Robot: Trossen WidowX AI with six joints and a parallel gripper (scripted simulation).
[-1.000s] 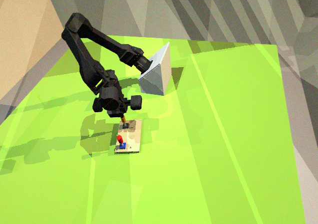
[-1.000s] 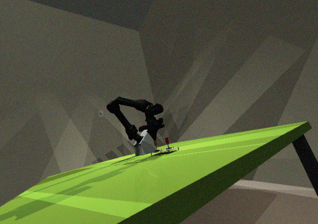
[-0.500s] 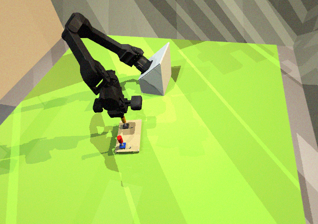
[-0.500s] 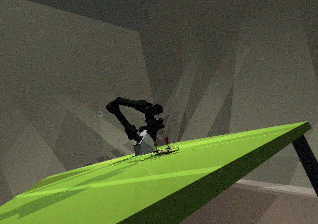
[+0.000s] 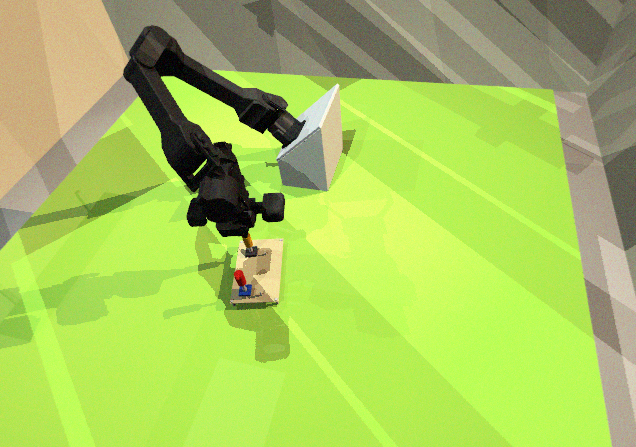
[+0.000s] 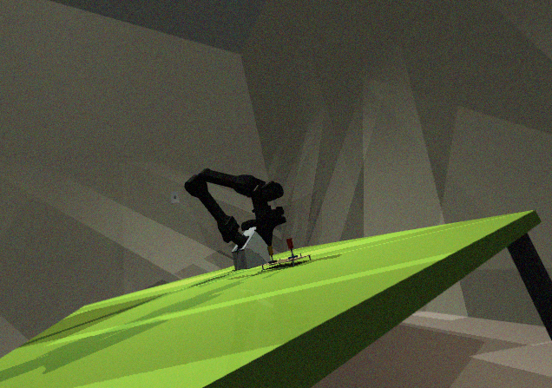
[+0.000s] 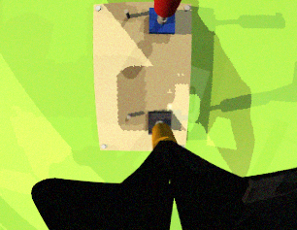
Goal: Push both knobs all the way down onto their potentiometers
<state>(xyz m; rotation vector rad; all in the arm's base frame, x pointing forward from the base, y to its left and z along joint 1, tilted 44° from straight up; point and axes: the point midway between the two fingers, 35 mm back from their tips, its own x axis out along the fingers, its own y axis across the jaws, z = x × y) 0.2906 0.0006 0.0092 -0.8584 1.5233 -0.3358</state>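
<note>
My gripper tip is 100 mm short of the blue potentiometer, 30 mm to the right of it and 20 mm above it.
</note>
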